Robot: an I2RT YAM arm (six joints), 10 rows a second.
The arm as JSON. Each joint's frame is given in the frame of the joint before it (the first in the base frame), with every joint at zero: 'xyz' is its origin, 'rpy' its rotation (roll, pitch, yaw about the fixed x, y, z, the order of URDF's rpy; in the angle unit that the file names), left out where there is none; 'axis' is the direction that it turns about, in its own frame. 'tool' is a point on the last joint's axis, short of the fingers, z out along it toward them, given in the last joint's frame.
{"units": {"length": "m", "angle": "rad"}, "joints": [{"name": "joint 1", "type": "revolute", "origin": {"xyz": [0.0, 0.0, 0.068]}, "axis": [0.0, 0.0, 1.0]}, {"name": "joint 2", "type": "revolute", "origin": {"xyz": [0.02, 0.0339, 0.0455]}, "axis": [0.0, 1.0, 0.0]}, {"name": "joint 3", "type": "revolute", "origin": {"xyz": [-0.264, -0.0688, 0.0]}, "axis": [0.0, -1.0, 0.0]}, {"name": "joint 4", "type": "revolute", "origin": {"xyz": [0.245, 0.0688, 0.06]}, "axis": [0.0, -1.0, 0.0]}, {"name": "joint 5", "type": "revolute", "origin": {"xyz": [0.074, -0.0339, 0.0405]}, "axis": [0.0, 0.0, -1.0]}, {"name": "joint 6", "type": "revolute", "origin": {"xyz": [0.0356, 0.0, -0.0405]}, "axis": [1.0, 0.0, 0.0]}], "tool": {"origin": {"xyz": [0.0, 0.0, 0.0], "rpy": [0.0, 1.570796, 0.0]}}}
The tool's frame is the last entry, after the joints.
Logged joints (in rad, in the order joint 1, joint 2, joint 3, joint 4, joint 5, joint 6), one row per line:
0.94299, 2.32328, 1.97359, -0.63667, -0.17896, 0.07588
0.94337, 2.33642, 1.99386, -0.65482, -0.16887, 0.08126
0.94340, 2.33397, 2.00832, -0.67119, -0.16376, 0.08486
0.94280, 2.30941, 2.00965, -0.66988, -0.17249, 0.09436
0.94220, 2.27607, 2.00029, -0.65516, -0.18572, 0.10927
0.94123, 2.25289, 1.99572, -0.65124, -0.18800, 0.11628
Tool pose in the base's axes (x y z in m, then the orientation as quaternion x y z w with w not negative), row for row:
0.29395, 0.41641, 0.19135, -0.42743, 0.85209, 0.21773, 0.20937
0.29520, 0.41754, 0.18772, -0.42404, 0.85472, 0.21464, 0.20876
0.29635, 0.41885, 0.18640, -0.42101, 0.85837, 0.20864, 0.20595
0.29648, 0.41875, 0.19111, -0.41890, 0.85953, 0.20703, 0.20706
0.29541, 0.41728, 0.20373, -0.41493, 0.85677, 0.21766, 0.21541
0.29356, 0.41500, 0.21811, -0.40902, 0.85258, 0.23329, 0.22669
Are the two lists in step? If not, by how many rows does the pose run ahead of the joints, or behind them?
The pose runs 1 row behind the joints: the pose in row i belongs to the joints in row i - 1.
